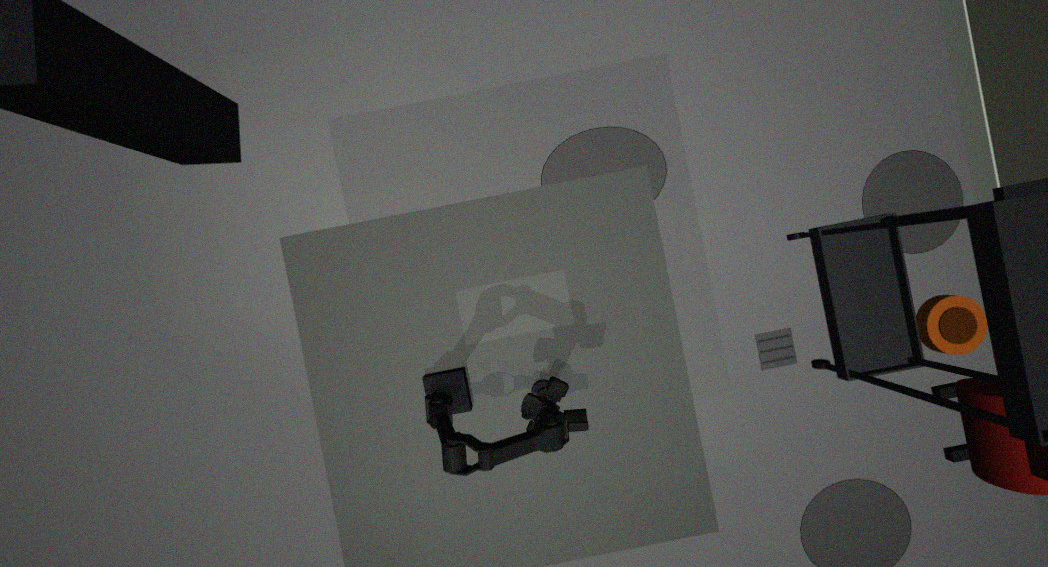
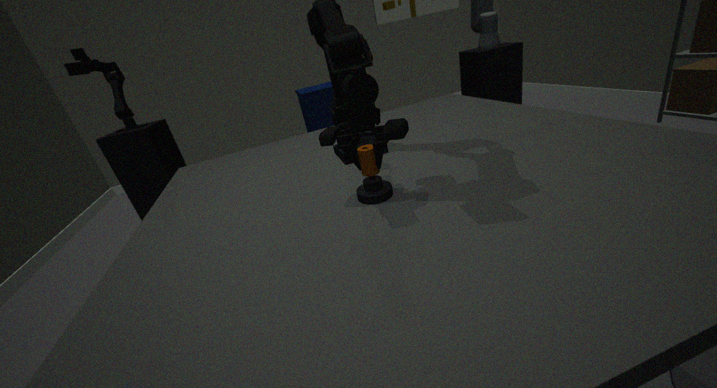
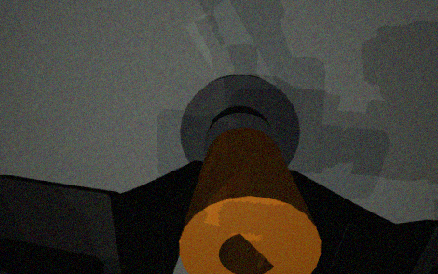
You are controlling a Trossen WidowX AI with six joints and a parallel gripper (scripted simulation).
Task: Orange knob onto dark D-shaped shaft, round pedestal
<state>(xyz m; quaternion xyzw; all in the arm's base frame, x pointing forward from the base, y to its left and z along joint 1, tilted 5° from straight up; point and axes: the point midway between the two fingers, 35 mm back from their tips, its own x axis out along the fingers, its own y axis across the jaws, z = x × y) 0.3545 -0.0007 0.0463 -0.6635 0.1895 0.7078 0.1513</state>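
Right now the dark round pedestal is 40 mm below my gripper tip. Round my gripper tip: orange knob: 20 mm above.
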